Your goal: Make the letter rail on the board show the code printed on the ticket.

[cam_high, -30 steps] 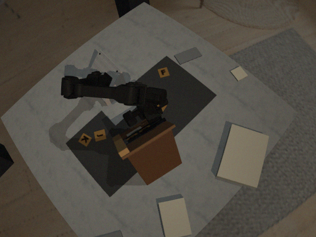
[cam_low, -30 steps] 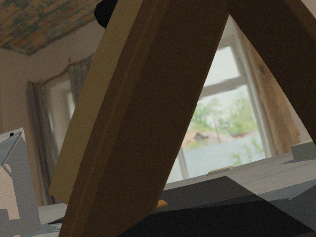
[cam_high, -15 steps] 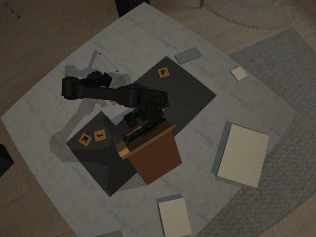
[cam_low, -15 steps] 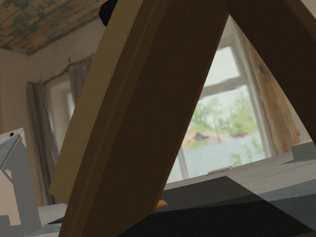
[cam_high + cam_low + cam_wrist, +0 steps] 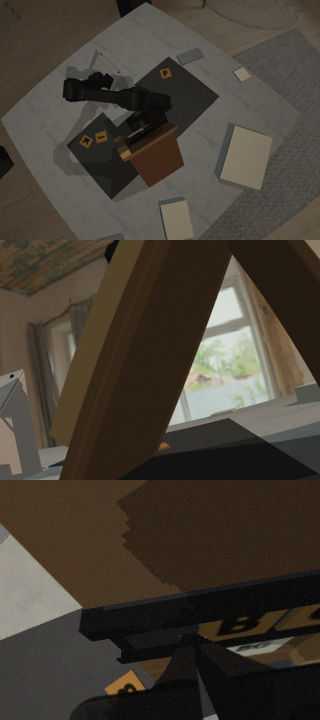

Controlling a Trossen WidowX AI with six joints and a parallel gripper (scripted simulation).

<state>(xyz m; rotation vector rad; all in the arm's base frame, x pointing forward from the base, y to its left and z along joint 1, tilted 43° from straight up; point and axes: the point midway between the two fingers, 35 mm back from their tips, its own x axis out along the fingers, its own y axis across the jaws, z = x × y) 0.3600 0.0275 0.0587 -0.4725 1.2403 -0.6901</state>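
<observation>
My gripper tip is now 80 mm above the white ticket, 70 mm to the left of it and 60 mm past it. The rest, counted from my gripper tip: cream block: 400 mm ahead, 220 mm to the left, 160 mm below; then dark mat: 180 mm below, 160 mm behind, 20 mm to the left; then cream pad: 600 mm to the left, 180 mm below, 90 mm ahead.
</observation>
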